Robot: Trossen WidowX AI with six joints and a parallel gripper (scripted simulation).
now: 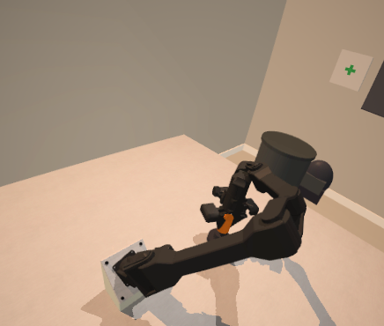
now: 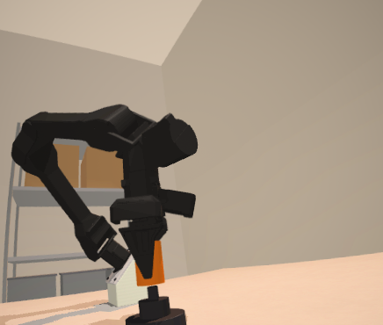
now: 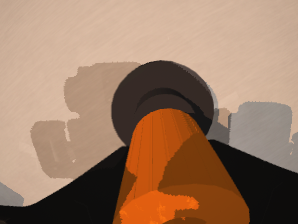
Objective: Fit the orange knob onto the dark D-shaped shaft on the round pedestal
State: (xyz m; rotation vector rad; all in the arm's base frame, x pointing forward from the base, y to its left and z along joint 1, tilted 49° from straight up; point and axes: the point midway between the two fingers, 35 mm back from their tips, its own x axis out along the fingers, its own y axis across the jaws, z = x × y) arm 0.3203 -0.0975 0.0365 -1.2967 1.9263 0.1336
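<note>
Right now the dark pedestal is 40 mm below my gripper tip. Round my gripper tip: orange knob (20 mm above).
</note>
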